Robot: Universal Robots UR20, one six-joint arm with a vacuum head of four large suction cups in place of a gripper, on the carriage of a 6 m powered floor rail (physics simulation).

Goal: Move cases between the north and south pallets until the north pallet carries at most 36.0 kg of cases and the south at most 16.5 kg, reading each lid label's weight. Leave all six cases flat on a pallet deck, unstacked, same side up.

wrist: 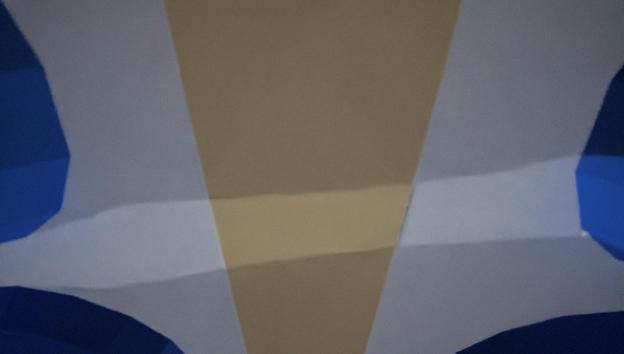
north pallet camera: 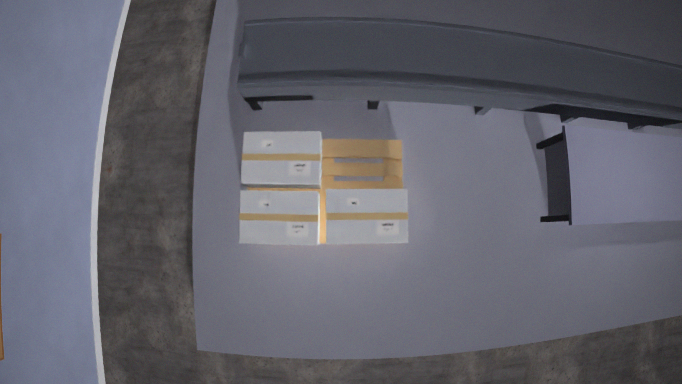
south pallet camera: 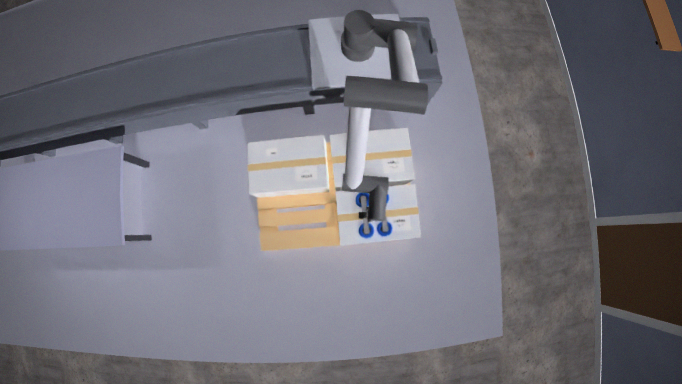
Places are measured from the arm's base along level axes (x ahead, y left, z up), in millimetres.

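Pixels of known places: hand, tool point: (wrist: 314,229).
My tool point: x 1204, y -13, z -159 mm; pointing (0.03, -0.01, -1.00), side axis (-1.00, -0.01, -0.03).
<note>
For each thing: its top centre in the pictures, then the offset to it from my tool point.
- front right case, top centre: (south pallet camera: 378,215) 6 mm ahead, 34 mm left, 30 mm up
- back right case, top centre: (south pallet camera: 372,156) 402 mm back, 32 mm left, 33 mm up
- back left case, top centre: (south pallet camera: 285,164) 405 mm back, 571 mm right, 33 mm up
My vacuum head (south pallet camera: 375,214) (wrist: 315,220) is down at the lid of the front right case (south pallet camera: 407,233) (wrist: 125,145) on the south pallet (south pallet camera: 300,243). The blue cups are very close to or on the lid; whether they grip is not visible. That case lies flat. A back right case (south pallet camera: 390,139) is partly behind the arm, and a back left case (south pallet camera: 287,150) lies beside it. The pallet's front left place is bare. The north pallet (north pallet camera: 360,148) holds a back left case (north pallet camera: 265,173), a front left case (north pallet camera: 262,232) and a front right case (north pallet camera: 345,233). Label weights are unreadable.
The floor rail (north pallet camera: 375,50) (south pallet camera: 225,67) runs behind both pallets, with the arm's carriage (south pallet camera: 325,55) at its south end. A pale table-like block (north pallet camera: 625,172) (south pallet camera: 60,200) stands between the pallets.
</note>
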